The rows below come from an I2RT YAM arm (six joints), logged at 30 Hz.
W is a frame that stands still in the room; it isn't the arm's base.
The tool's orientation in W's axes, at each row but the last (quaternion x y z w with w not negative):
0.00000 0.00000 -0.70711 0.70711
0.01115 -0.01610 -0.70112 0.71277
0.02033 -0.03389 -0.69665 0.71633
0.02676 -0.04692 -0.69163 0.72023
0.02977 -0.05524 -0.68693 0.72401
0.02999 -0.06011 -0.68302 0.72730
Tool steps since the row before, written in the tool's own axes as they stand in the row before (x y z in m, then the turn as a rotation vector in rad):
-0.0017 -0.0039 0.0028 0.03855 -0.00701 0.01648
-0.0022 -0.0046 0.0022 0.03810 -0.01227 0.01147
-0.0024 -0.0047 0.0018 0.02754 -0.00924 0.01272
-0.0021 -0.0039 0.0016 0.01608 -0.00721 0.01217
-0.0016 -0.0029 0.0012 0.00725 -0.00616 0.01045
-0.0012 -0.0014 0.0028 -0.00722 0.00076 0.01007
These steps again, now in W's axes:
-0.0039 0.0017 0.0028 -0.00701 -0.03855 0.01648
-0.0047 0.0021 0.0020 -0.01208 -0.03822 0.01127
-0.0049 0.0023 0.0014 -0.00944 -0.02756 0.01253
-0.0041 0.0020 0.0011 -0.00781 -0.01604 0.01184
-0.0031 0.0015 0.0008 -0.00701 -0.00723 0.00992
-0.0018 0.0012 0.0025 -0.00097 0.00764 0.00974

